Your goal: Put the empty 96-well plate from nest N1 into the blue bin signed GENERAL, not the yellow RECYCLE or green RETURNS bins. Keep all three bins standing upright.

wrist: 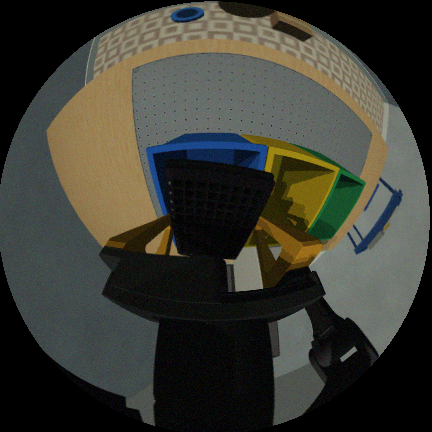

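The dark 96-well plate is held between the two orange fingers of my gripper, its grid of wells facing the camera. My gripper is shut on the plate. The plate hangs over the blue bin and hides much of its opening; the plate's right edge overlaps the yellow bin's left side in the view. The yellow bin stands right of the blue one, and the green bin stands right of the yellow one. All three bins look upright. Their signs do not show.
A grey perforated board lies on the wooden table behind the bins. A blue frame-like object is beyond the table's right edge. A blue round object and a brown box are on the patterned rug past the far edge.
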